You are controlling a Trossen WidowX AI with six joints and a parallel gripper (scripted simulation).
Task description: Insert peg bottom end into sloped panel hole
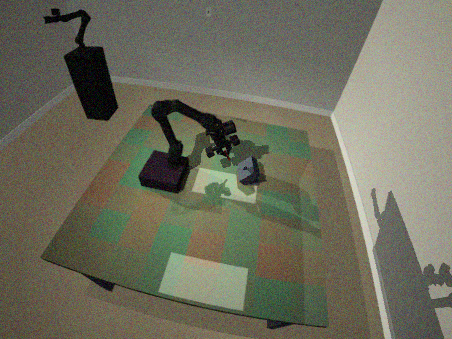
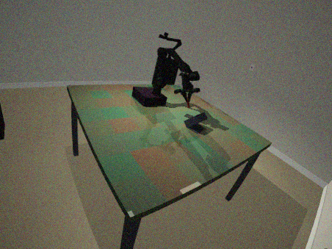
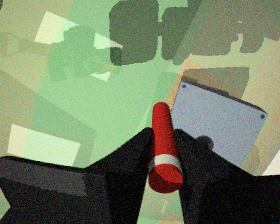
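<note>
My gripper tip is now 13 cm short of the grey-blue sloped panel, 8 cm above it and 3 cm to the left of it. Round my gripper tip: red round peg 2 cm above, 1 cm behind.
</note>
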